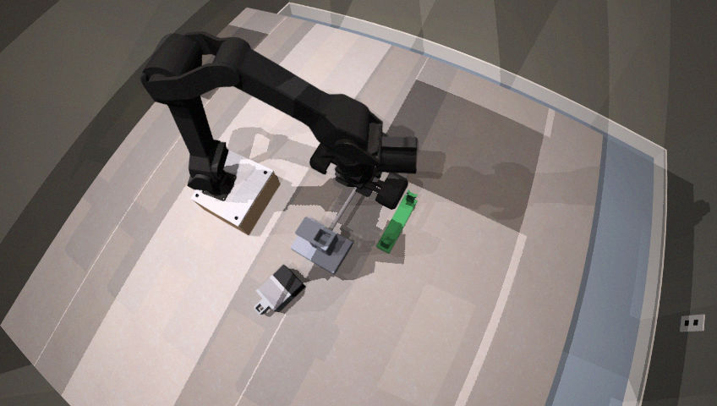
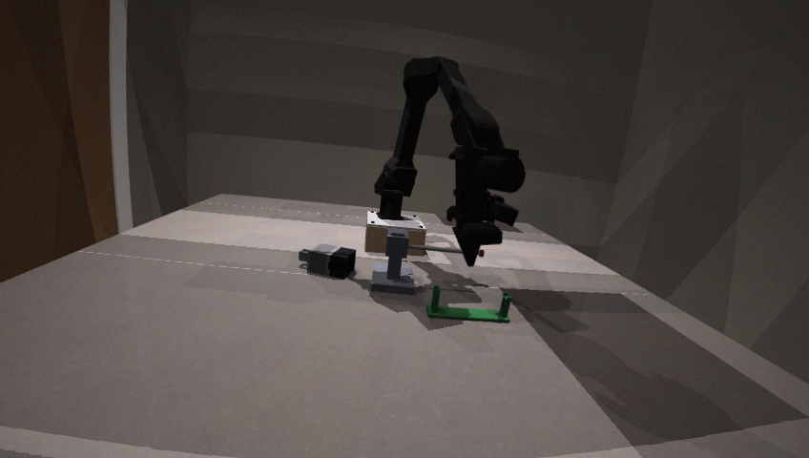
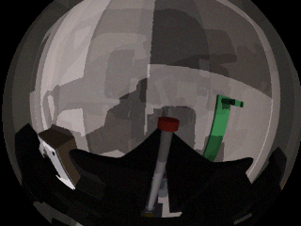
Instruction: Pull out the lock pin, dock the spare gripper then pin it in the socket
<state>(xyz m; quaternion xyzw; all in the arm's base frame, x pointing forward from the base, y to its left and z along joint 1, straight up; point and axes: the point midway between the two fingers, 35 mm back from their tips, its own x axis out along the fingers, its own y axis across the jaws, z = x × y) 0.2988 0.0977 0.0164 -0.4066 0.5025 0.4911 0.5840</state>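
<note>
The green cradle is 100 mm ahead of my gripper tip, 40 mm to the right of it and 30 mm below it. The rest, counted from my gripper tip: grey mount 140 mm to the right, 40 mm behind; then spare gripper 270 mm to the right, 90 mm behind, 30 mm below.
</note>
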